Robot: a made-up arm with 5 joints.
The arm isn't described. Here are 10 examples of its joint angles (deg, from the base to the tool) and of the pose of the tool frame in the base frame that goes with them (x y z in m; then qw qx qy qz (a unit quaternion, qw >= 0)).
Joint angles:
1: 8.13 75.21 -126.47 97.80 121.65
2: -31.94 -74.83 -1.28 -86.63 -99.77
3: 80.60 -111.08 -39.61 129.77 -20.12
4: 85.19 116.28 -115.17 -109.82 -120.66
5: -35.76 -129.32 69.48 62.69 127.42
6: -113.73 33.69 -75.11 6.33 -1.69
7: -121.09 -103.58 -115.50 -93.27 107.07
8: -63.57 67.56 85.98 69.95 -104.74
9: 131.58 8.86 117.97 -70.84 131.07
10: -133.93 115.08 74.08 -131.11 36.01
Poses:
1: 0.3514 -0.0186 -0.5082 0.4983 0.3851 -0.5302 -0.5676
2: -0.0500 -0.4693 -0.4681 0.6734 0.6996 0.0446 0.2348
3: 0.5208 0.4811 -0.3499 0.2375 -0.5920 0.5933 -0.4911
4: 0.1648 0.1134 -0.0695 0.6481 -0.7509 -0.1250 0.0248
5: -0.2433 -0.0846 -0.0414 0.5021 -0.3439 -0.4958 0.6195
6: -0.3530 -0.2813 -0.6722 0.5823 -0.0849 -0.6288 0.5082
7: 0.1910 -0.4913 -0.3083 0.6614 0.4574 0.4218 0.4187
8: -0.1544 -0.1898 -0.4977 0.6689 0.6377 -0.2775 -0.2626
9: -0.0209 -0.1324 -0.6349 0.9533 0.0995 0.0900 -0.2706
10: 0.1302 0.2588 -0.0940 0.4260 -0.3317 0.8381 -0.0786
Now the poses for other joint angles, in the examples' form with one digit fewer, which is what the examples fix.
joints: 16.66 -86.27 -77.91 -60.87 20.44
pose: -0.055 0.443 -0.342 0.234 -0.133 0.755 0.598
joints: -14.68 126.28 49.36 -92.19 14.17
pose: 0.141 -0.298 -0.107 0.038 -0.426 -0.751 0.503
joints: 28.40 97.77 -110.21 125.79 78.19
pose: 0.542 -0.041 -0.326 0.033 0.293 -0.862 -0.412
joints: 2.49 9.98 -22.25 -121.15 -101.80
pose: 0.329 -0.219 -0.450 0.424 0.541 -0.317 0.654
